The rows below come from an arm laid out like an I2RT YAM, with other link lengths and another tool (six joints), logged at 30 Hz.
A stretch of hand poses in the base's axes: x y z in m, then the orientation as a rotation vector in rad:
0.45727, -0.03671, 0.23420, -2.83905, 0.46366, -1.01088
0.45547, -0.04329, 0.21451, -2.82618, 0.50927, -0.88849
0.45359, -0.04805, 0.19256, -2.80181, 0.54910, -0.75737
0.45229, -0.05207, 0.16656, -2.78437, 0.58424, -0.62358
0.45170, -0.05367, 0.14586, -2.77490, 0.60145, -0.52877
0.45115, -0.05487, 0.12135, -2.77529, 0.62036, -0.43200
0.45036, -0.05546, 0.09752, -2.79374, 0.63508, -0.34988
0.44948, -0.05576, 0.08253, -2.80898, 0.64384, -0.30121
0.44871, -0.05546, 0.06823, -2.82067, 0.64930, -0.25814
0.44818, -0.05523, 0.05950, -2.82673, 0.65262, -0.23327
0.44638, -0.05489, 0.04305, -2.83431, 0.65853, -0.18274
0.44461, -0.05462, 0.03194, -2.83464, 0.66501, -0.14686
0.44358, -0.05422, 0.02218, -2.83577, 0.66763, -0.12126
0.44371, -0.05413, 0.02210, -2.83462, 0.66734, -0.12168
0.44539, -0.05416, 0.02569, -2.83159, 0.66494, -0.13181
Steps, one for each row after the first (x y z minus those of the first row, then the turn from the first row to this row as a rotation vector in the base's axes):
-0.00180, -0.00658, -0.01969, 0.06168, 0.06781, -0.01186
-0.00368, -0.01134, -0.04164, 0.13229, 0.13949, -0.01893
-0.00498, -0.01536, -0.06764, 0.19283, 0.21787, -0.02624
-0.00557, -0.01696, -0.08834, 0.22988, 0.27563, -0.02796
-0.00612, -0.01816, -0.11285, 0.25581, 0.33869, -0.03358
-0.00691, -0.01875, -0.13668, 0.25851, 0.39748, -0.04150
-0.00779, -0.01905, -0.15167, 0.25493, 0.43340, -0.04736
-0.00856, -0.01875, -0.16597, 0.25271, 0.46461, -0.05081
-0.00909, -0.01852, -0.17470, 0.25179, 0.48246, -0.05288
-0.01089, -0.01818, -0.19115, 0.25377, 0.51763, -0.05586
-0.01266, -0.01791, -0.20226, 0.25955, 0.54164, -0.05885
-0.01369, -0.01751, -0.21202, 0.26253, 0.55894, -0.05980
-0.01356, -0.01742, -0.21210, 0.26357, 0.55841, -0.05941
-0.01188, -0.01745, -0.20851, 0.26488, 0.55097, -0.05758

